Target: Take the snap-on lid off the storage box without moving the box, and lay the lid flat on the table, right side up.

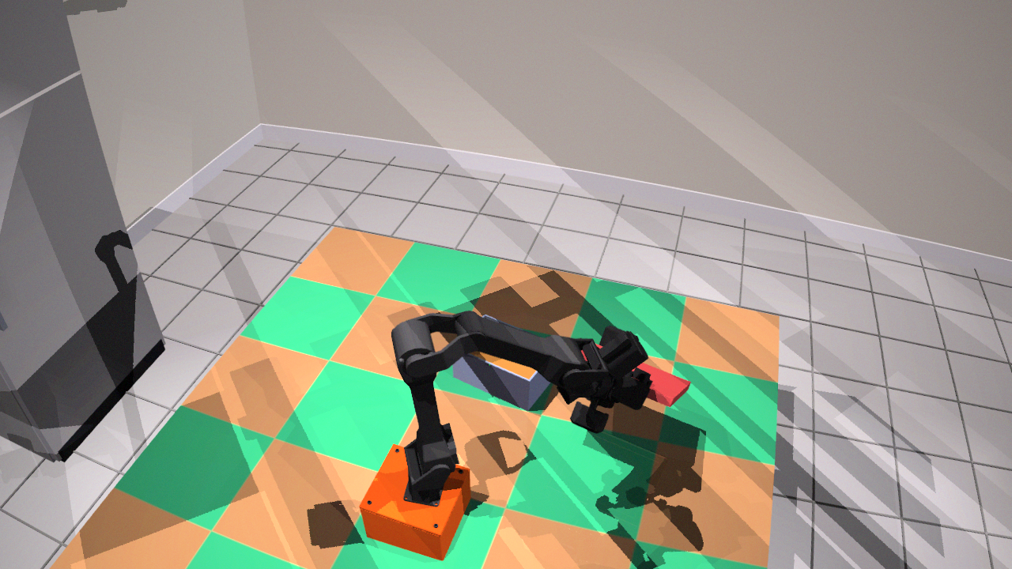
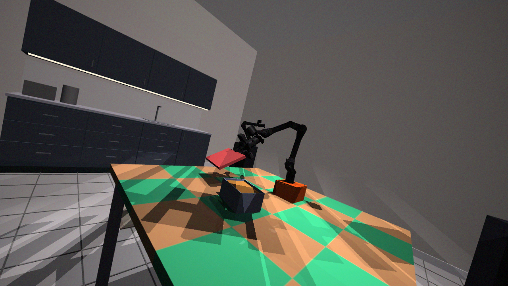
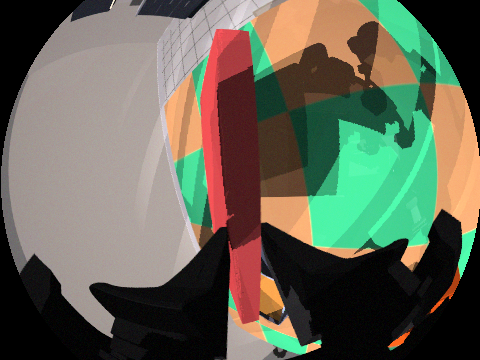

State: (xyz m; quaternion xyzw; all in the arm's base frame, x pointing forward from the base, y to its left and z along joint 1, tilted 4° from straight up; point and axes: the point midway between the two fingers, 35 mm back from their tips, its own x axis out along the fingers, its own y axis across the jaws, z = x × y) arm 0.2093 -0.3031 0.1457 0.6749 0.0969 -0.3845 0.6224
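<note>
My gripper tip is 7 cm short of the red lid, 4 cm above it and 3 cm to the left of it. From my gripper tip the other things lie so: storage box 23 cm to the left, 18 cm ahead, 16 cm below.
</note>
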